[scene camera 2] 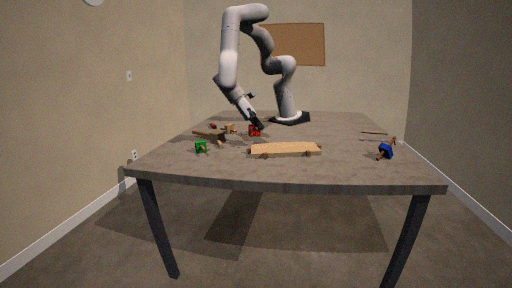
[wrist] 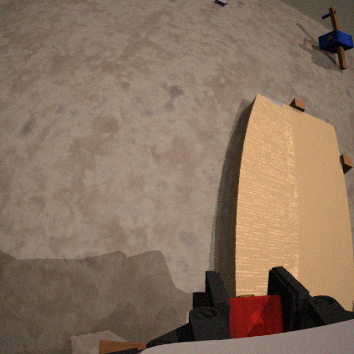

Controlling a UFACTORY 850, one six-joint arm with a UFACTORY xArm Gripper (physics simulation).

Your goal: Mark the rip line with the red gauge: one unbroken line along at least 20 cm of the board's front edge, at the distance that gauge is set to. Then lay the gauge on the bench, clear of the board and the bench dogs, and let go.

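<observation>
The red gauge (scene camera 2: pixel 254 131) (wrist: pixel 256 317) is between the fingers of my gripper (scene camera 2: pixel 257 127) (wrist: pixel 242 293), which is shut on it. Part of its brown beam shows at the bottom left of the wrist view. The gauge is behind the left part of the board in the scene view, low over the bench; any gap below it cannot be told. The pale board (scene camera 2: pixel 285 148) (wrist: pixel 320 200) lies flat on the bench (scene camera 2: pixel 340 167) (wrist: pixel 100 150). Its top has a streaked band and a plainer band. A brown bench dog (wrist: pixel 298 105) is at its far end, and another dog (scene camera 2: pixel 308 153) (wrist: pixel 346 163) is at its front edge.
The blue gauge (scene camera 2: pixel 385 150) (wrist: pixel 336 42) is at the right. The green gauge (scene camera 2: pixel 200 146), a wooden mallet (scene camera 2: pixel 218 136), a light wooden tool (scene camera 2: pixel 229 129) and a small red object (scene camera 2: pixel 213 125) are at the left. A thin rod (scene camera 2: pixel 374 133) lies at the back right.
</observation>
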